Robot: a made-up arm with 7 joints. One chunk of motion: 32 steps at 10 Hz.
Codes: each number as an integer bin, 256 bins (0 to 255) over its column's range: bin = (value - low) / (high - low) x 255, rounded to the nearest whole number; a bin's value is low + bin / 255 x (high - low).
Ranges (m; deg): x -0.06..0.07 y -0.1..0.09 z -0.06..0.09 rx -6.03..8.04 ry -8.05..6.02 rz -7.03..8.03
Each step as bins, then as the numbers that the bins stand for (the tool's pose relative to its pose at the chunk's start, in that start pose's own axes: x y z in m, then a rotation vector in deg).
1 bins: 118 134 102 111 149 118
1 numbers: 0.0002 -0.0002 0.0000 0.09 0.17 -0.06
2 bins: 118 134 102 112 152 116
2 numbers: 0.0002 -0.0002 0.0000 0.15 0.34 -0.18
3 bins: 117 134 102 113 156 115
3 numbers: -0.0004 -0.0002 0.0000 0.20 0.56 -0.24
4 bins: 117 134 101 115 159 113
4 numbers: -0.0004 -0.0002 -0.0006 0.32 0.72 -0.36
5 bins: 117 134 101 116 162 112
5 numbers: -0.0004 -0.0002 -0.0006 0.37 0.89 -0.42
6 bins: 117 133 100 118 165 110
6 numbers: -0.0004 -0.0009 -0.0012 0.48 1.05 -0.53
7 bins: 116 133 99 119 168 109
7 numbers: -0.0009 -0.0009 -0.0018 0.54 1.22 -0.59
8 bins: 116 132 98 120 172 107
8 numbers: -0.0009 -0.0016 -0.0024 0.59 1.44 -0.71
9 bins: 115 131 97 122 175 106
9 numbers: -0.0014 -0.0024 -0.0029 0.70 1.61 -0.77
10 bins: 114 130 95 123 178 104
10 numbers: -0.0019 -0.0031 -0.0041 0.76 1.77 -0.89
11 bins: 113 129 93 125 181 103
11 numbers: -0.0024 -0.0039 -0.0053 0.87 1.94 -0.95
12 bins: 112 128 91 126 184 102
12 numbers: -0.0029 -0.0046 -0.0065 0.92 2.10 -1.01
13 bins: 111 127 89 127 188 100
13 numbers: -0.0034 -0.0054 -0.0076 0.98 2.32 -1.12
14 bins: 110 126 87 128 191 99
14 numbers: -0.0039 -0.0061 -0.0088 1.03 2.49 -1.18
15 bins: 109 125 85 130 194 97
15 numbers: -0.0044 -0.0069 -0.0100 1.14 2.65 -1.30
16 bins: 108 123 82 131 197 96
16 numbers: -0.0049 -0.0084 -0.0118 1.20 2.82 -1.36
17 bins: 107 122 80 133 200 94
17 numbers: -0.0055 -0.0091 -0.0129 1.31 2.99 -1.48
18 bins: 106 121 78 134 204 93
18 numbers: -0.0060 -0.0098 -0.0141 1.36 3.21 -1.54
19 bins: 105 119 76 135 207 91
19 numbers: -0.0065 -0.0113 -0.0153 1.42 3.37 -1.66
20 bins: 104 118 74 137 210 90
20 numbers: -0.0070 -0.0121 -0.0165 1.53 3.54 -1.71
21 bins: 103 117 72 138 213 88
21 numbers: -0.0075 -0.0128 -0.0176 1.58 3.70 -1.83
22 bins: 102 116 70 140 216 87
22 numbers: -0.0080 -0.0136 -0.0188 1.69 3.87 -1.89
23 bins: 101 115 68 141 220 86
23 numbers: -0.0085 -0.0143 -0.0200 1.75 4.09 -1.95
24 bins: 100 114 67 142 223 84
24 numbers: -0.0090 -0.0151 -0.0206 1.81 4.25 -2.07
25 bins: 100 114 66 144 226 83
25 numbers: -0.0090 -0.0151 -0.0212 1.92 4.42 -2.13
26 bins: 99 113 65 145 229 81
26 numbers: -0.0095 -0.0158 -0.0218 1.97 4.59 -2.25
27 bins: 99 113 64 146 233 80
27 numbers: -0.0095 -0.0158 -0.0224 2.03 4.81 -2.31
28 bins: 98 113 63 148 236 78
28 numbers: -0.0100 -0.0158 -0.0229 2.14 4.97 -2.42
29 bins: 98 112 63 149 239 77
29 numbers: -0.0100 -0.0165 -0.0229 2.19 5.14 -2.48
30 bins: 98 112 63 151 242 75
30 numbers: -0.0100 -0.0165 -0.0229 2.30 5.30 -2.60
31 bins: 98 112 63 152 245 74
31 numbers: -0.0100 -0.0165 -0.0229 2.36 5.47 -2.66
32 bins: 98 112 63 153 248 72
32 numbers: -0.0100 -0.0165 -0.0229 2.41 5.63 -2.78
